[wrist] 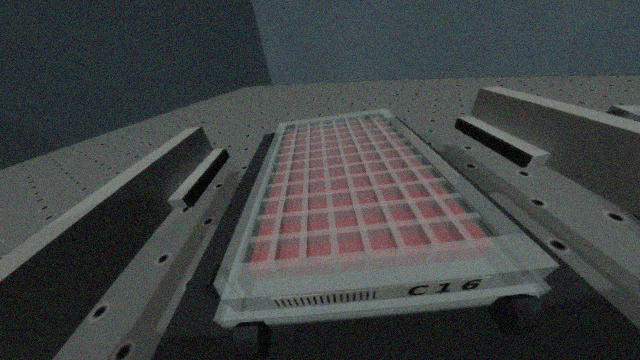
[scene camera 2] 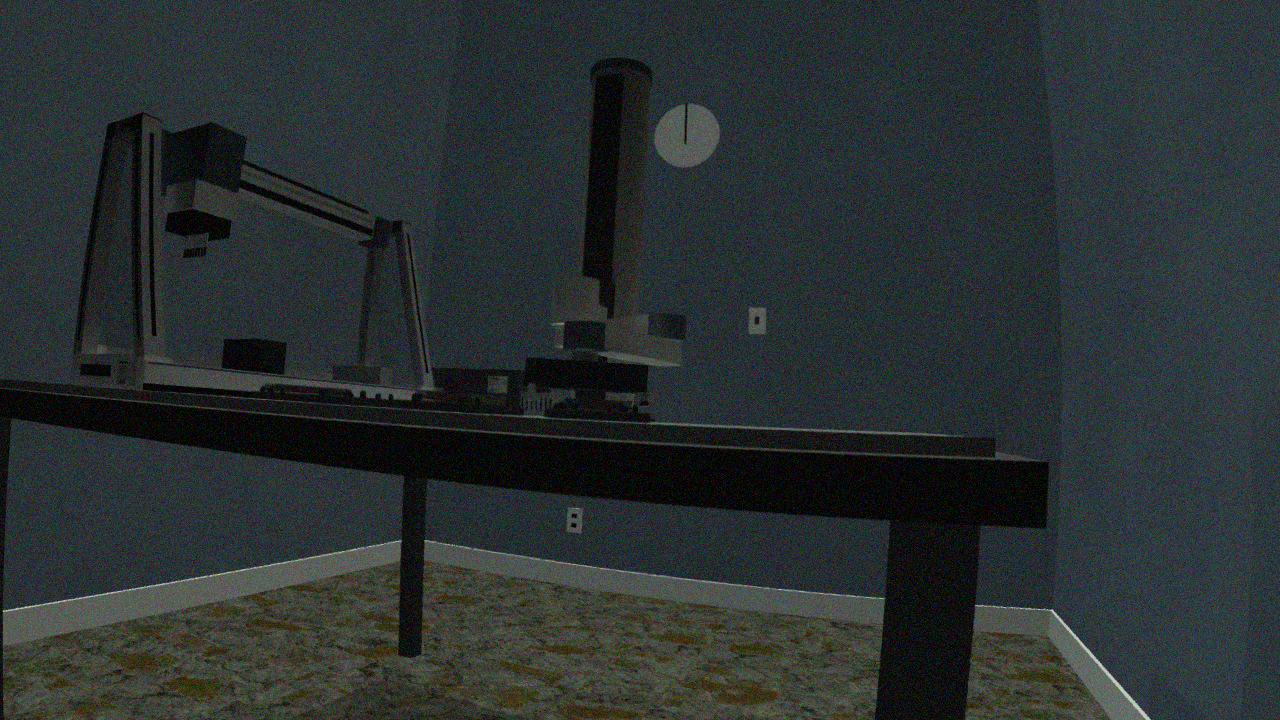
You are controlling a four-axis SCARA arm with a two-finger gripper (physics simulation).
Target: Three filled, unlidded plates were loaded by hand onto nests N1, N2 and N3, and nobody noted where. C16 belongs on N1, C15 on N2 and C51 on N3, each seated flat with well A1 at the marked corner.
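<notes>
Plate C16 shows large in the wrist view, clear-walled with red-filled wells and no lid, its barcode and label on the near side. It rests on a dark nest and looks level; which nest it is and the marked corner cannot be told. My gripper is open. Its two pads stand on either side of the plate, with a gap on both sides. In scene camera 2 my gripper is low over the table, and the plates there are too dark to tell apart. Labels C15 and C51 cannot be read in either view.
A gantry frame with a hanging head stands on the left of the table. Dark low items stand between it and my arm. Part of a pale object shows at the wrist view's right edge.
</notes>
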